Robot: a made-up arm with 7 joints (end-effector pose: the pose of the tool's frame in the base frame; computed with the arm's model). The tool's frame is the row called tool. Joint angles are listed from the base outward.
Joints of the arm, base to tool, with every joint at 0 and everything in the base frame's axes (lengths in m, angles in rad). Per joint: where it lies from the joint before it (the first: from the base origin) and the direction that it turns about. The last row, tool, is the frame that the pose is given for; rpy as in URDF.
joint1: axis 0 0.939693 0.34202 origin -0.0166 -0.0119 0.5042
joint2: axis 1 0 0 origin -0.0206 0.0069 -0.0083
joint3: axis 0 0 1 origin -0.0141 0.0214 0.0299
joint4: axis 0 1 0 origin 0.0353 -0.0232 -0.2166
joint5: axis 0 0 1 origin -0.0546 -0.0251 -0.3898
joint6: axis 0 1 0 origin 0.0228 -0.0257 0.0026
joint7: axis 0 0 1 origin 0.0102 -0.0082 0.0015
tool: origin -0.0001 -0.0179 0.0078 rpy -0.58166 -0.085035 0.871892
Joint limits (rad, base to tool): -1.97..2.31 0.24..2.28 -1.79..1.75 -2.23..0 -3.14..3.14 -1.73..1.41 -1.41..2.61
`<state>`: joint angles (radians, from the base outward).
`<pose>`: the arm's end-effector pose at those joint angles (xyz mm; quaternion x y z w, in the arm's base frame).
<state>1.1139 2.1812 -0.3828 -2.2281 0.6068 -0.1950 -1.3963</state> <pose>-67.6 117.8 212.9 -0.3294 0.0519 -0.7558 0.5635</pose>
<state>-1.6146 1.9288 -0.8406 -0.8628 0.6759 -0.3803 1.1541</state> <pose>235.0 339.2 791.4 -0.3979 -0.9089 -0.1109 0.0571</pose>
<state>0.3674 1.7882 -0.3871 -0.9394 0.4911 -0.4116 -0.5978</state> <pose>121.5 470.2 344.7 0.1597 -0.2577 -0.4486 0.8407</pose>
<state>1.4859 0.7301 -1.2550 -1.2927 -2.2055 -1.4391 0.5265</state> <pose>-503.5 -131.1 366.9 0.9110 -0.3692 0.1837 0.0049</pose>
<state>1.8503 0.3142 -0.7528 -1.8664 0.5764 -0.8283 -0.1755</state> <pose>-154.0 -243.5 239.9 -0.2744 -0.5326 0.5638 0.5685</pose>
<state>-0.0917 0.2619 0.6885 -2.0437 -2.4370 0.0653 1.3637</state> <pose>324.3 258.7 475.4 0.3086 -0.8021 -0.2091 0.4665</pose>
